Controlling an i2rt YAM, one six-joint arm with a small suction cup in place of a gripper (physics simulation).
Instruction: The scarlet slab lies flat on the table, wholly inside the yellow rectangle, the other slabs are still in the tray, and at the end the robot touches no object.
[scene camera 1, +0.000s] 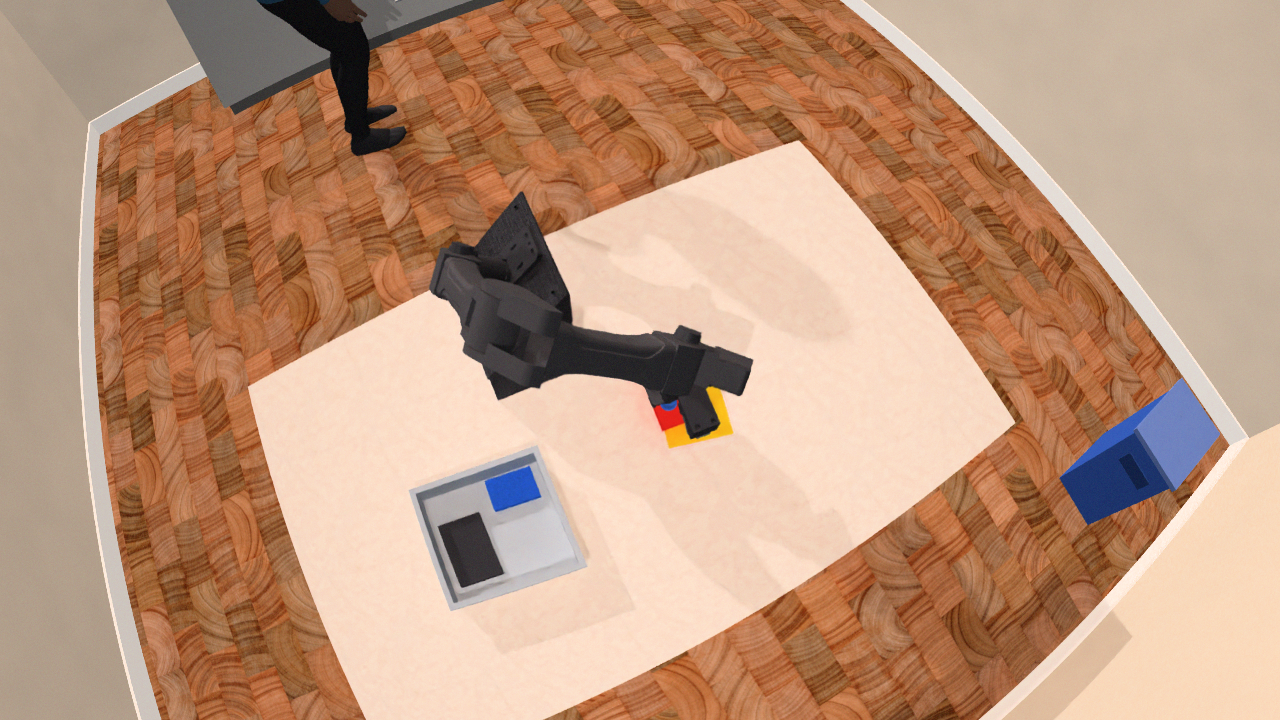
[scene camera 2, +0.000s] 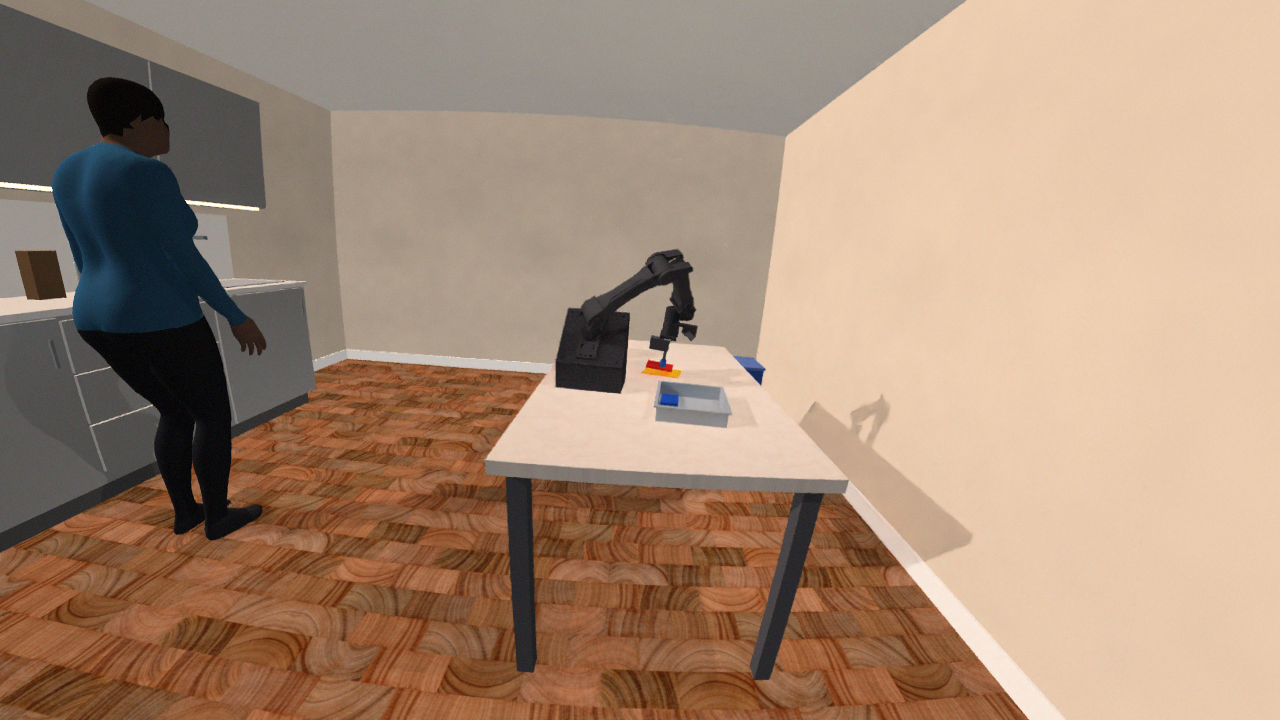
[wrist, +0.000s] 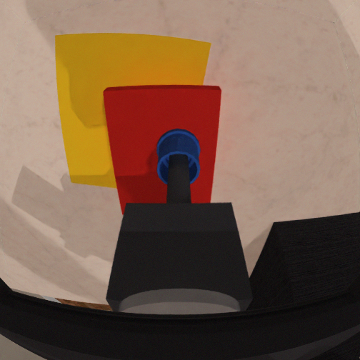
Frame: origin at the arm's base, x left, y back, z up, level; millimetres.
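Where they show: hand, its tool point: (scene camera 1: 667, 404) (scene camera 2: 662, 368); arm's base, origin of its link: (scene camera 1: 502, 277) (scene camera 2: 591, 334).
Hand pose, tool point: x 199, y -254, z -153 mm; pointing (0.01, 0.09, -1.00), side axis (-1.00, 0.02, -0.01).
Note:
Things, the pixels of their top centre, and the offset from my tool point. "pt": a spot on its surface instead.
- scarlet slab, centre of its top: (scene camera 1: 671, 393) (scene camera 2: 660, 363) dy +10, dx +11, dz +17 mm
- yellow rectangle, a spot on its surface: (scene camera 1: 684, 437) (scene camera 2: 675, 375) pt dy -58, dx +9, dz -27 mm
- blue slab, centre of its top: (scene camera 1: 512, 488) (scene camera 2: 669, 398) dy -41, dx -304, dz -15 mm
- black slab, centre of its top: (scene camera 1: 469, 549) dy -121, dx -414, dz -16 mm
- grey tray, centre of its top: (scene camera 1: 493, 528) (scene camera 2: 691, 395) dy -109, dx -358, dz +23 mm
The scarlet slab (scene camera 1: 665, 418) (scene camera 2: 657, 366) (wrist: 135, 130) hangs level on my suction cup (scene camera 1: 669, 406) (scene camera 2: 663, 362) (wrist: 178, 157), low over the table. In the wrist view it covers part of the yellow rectangle (scene camera 1: 684, 437) (scene camera 2: 673, 373) (wrist: 85, 110) and reaches past its right and lower edges. Whether its underside touches the table cannot be told. The arm hides part of it in scene camera 1. A blue slab (scene camera 1: 513, 488) (scene camera 2: 669, 399) and a black slab (scene camera 1: 470, 549) lie in the grey tray (scene camera 1: 519, 582) (scene camera 2: 691, 416).
The black arm base (scene camera 1: 547, 286) (scene camera 2: 590, 362) stands at the table's edge. A person (scene camera 1: 349, 80) (scene camera 2: 134, 250) stands on the floor by the kitchen counter (scene camera 1: 268, 53) (scene camera 2: 268, 340). A blue box (scene camera 1: 1118, 470) (scene camera 2: 750, 368) is on the floor beyond the table.

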